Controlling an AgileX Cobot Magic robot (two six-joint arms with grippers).
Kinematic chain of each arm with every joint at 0, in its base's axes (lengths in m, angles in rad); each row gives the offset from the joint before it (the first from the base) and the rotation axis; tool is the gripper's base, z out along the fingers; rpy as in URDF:
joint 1: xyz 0 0 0.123 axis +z
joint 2: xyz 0 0 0 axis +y
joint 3: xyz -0.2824 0 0.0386 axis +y
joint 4: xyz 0.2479 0 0.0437 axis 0.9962 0 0.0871
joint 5: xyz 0 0 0 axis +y
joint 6: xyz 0.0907 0 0.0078 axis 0.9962 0 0.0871
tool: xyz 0 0 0 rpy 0 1.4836 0
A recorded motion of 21 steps. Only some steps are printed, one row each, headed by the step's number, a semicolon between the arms.
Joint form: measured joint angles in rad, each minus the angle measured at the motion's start. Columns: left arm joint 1, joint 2, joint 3, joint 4, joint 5, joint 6; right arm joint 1, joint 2, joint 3, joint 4, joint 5, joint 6.
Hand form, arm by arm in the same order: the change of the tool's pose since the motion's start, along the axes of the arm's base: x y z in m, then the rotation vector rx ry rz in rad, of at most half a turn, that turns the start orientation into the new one. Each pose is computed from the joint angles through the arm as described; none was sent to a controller.
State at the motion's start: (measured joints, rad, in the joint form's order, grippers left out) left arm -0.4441 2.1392 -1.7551 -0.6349 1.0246 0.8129; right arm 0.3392 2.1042 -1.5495 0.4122 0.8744 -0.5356
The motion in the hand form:
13: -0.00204 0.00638 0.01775 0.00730 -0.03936 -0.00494; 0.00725 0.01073 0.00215 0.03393 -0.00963 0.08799
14: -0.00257 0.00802 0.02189 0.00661 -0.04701 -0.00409; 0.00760 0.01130 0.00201 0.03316 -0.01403 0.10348
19: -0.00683 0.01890 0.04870 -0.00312 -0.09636 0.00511; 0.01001 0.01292 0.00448 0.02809 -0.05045 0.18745
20: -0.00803 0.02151 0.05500 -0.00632 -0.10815 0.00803; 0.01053 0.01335 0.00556 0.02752 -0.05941 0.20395
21: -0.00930 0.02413 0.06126 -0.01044 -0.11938 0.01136; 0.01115 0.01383 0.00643 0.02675 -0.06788 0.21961
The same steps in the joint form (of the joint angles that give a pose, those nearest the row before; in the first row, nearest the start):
13: 0.0078 -0.0398 -0.0037 0.0269 0.0123 -0.0019; 0.0079 0.0383 -0.0713 0.0479 0.0471 -0.0914
14: 0.0102 -0.0492 -0.0039 0.0301 0.0149 -0.0025; 0.0084 0.0409 -0.0752 0.0491 0.0501 -0.1070
19: 0.0272 -0.1111 -0.0040 0.0444 0.0287 -0.0056; 0.0089 0.0478 -0.0969 0.0522 0.0632 -0.1946
20: 0.0313 -0.1258 -0.0040 0.0466 0.0314 -0.0062; 0.0091 0.0482 -0.1019 0.0528 0.0655 -0.2117
21: 0.0356 -0.1403 -0.0040 0.0477 0.0341 -0.0068; 0.0095 0.0494 -0.1073 0.0532 0.0677 -0.2278

